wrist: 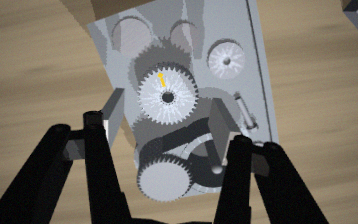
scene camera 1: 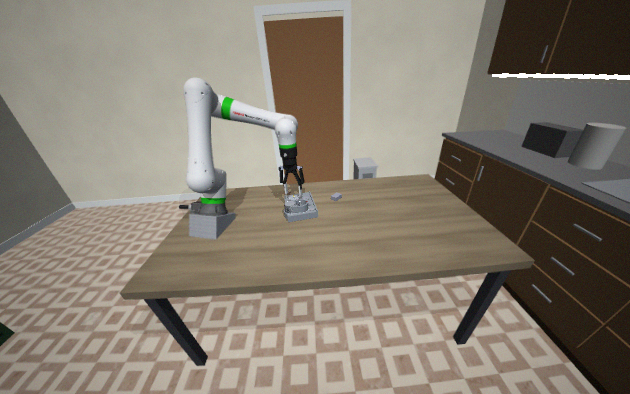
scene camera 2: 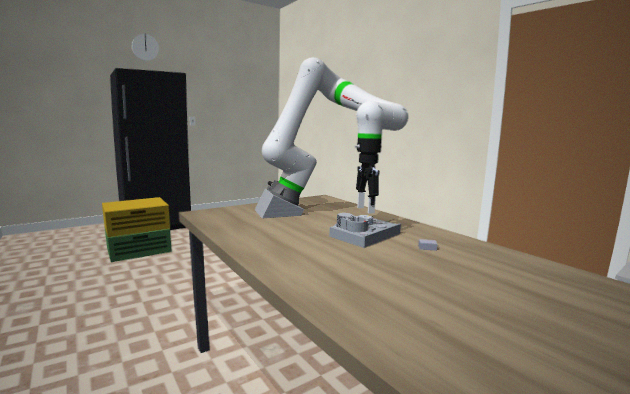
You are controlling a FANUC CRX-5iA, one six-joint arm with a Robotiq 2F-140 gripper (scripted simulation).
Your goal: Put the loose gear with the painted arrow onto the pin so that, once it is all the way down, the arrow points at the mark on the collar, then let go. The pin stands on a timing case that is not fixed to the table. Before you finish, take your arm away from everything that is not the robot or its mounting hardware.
Labels:
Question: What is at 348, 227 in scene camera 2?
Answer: A grey timing case.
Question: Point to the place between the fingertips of my gripper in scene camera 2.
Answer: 365, 210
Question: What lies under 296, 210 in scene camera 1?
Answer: A grey timing case.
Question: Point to a grey timing case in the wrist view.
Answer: At 162, 177

